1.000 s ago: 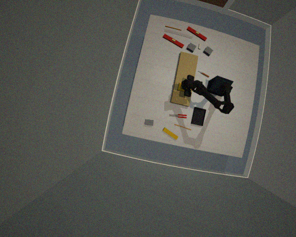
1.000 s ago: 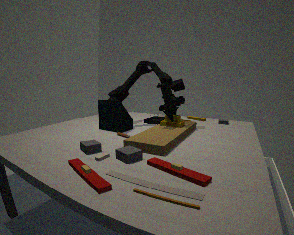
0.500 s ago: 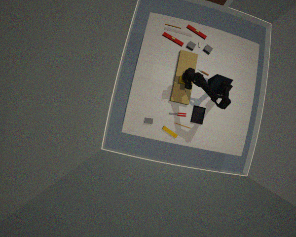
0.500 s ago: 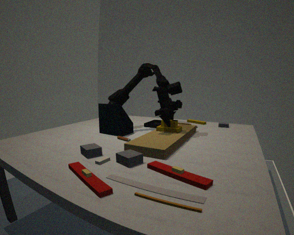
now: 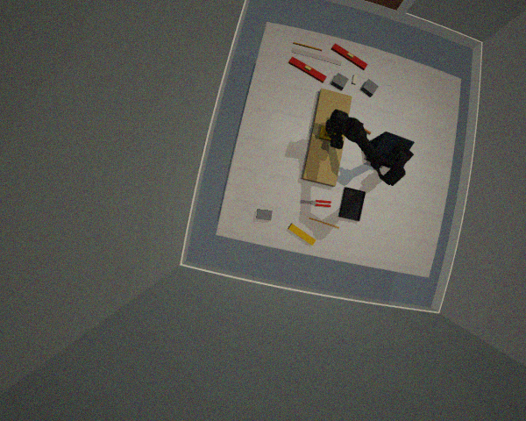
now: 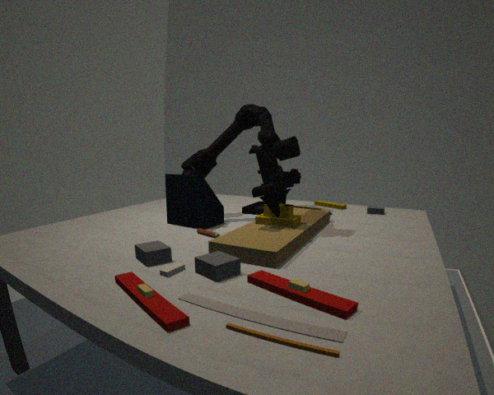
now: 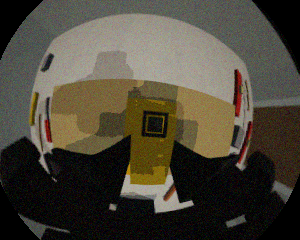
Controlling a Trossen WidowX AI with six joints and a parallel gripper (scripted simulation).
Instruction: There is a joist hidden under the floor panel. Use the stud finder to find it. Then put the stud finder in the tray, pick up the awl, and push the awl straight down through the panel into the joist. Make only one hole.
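The black tray lies 230 mm behind my gripper tip, 320 mm to the left of it and 50 mm below it. Also, from my gripper tip: awl: 160 mm behind, 110 mm to the right, 60 mm below; pale ruler: 180 mm ahead, 460 mm to the right, 60 mm below; yellow stud finder: 10 mm ahead, 20 mm above.
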